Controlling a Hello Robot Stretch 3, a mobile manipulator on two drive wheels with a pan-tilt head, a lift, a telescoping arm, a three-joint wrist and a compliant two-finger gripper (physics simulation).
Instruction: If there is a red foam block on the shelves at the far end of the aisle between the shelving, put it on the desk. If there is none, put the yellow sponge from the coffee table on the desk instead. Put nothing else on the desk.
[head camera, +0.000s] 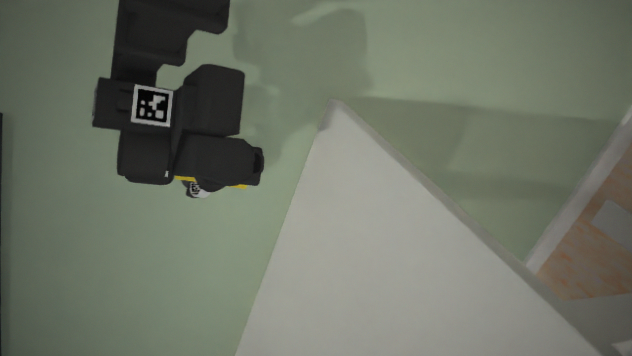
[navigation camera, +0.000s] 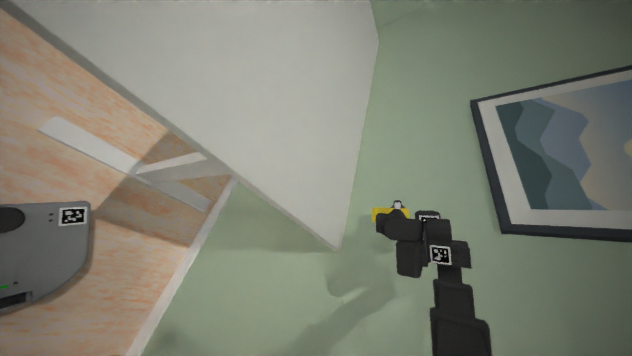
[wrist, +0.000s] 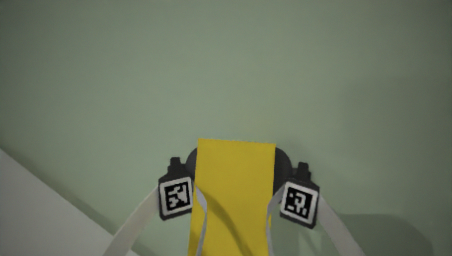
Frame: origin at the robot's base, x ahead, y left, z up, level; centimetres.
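Seen in the pictures: gripper, fingertip midpoint: (wrist: 239, 164); robot's base, origin of the base link: (navigation camera: 2, 218).
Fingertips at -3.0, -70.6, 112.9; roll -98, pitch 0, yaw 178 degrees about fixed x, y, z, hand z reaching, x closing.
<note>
Offsets run from my fingertips to a thing's middle, as dx, dy, dz. "pt": to the spot under its first point. Level surfaces: height alone.
The yellow sponge @(+0.1, +3.2, -2.2) (navigation camera: 382, 214) (wrist: 232, 225) is held between the two fingers of my gripper (navigation camera: 397, 212) (wrist: 239, 164), which is shut on it. In the head camera view parts of the sponge @(pt +2.4, +4.2, +2.2) (head camera: 185, 178) show past the dark wrist, which hides most of the fingers. Sponge and gripper hang in the air in front of the green wall, beside a large white top @(dz -17.8) (head camera: 400, 240) (navigation camera: 260, 80) (wrist: 40, 210) that looks like the desk. They are apart from its edge in these views. The shelves, a red foam block and the coffee table do not show.
The green wall (head camera: 150, 275) (navigation camera: 425, 125) (wrist: 225, 65) stands behind the arm. A framed picture (navigation camera: 492, 165) hangs on it. White leg pieces (navigation camera: 92, 147) show below the white top. My grey base (navigation camera: 45, 250) is on the orange-streaked floor @(dz -112.8) (navigation camera: 45, 175).
</note>
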